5 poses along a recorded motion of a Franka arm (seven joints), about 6.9 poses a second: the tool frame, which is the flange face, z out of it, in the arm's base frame.
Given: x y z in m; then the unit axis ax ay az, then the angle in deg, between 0 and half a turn.
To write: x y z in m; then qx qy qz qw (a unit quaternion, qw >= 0). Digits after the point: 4 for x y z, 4 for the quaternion.
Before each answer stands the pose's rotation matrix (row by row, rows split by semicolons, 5 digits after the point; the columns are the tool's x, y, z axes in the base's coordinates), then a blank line. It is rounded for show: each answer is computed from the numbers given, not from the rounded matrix.
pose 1, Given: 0.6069, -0.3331, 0.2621, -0.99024, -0.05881, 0.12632, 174.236
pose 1, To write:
0.96127 0.10349 -0.25545; 0.12887 -0.98804 0.08463; -0.24364 -0.11427 -0.96311

0.6069, -0.3331, 0.2621, -0.9890, -0.0587, 0.1262, 0.0503
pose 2, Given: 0.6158, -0.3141, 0.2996, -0.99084, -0.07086, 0.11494, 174.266
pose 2, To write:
0.96363 0.12859 -0.23428; 0.15155 -0.98498 0.08275; -0.22013 -0.11524 -0.96864

0.6158, -0.3141, 0.2996, -0.9896, -0.0708, 0.1148, 0.0500
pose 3, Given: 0.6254, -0.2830, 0.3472, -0.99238, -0.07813, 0.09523, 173.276
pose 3, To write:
0.96976 0.14339 -0.19751; 0.16569 -0.98095 0.10137; -0.17921 -0.13102 -0.97505

0.6254, -0.2830, 0.3472, -0.9907, -0.0780, 0.0951, 0.0586
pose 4, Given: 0.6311, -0.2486, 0.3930, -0.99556, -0.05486, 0.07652, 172.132
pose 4, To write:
0.98235 0.09824 -0.15915; 0.11919 -0.98460 0.12793; -0.14413 -0.14464 -0.97893

0.6311, -0.2486, 0.3930, -0.9932, -0.0547, 0.0763, 0.0686
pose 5, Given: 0.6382, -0.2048, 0.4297, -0.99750, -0.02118, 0.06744, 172.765
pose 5, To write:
0.99005 0.03359 -0.13667; 0.05058 -0.99114 0.12278; -0.13134 -0.12847 -0.98298

0.6382, -0.2048, 0.4297, -0.9955, -0.0211, 0.0673, 0.0631
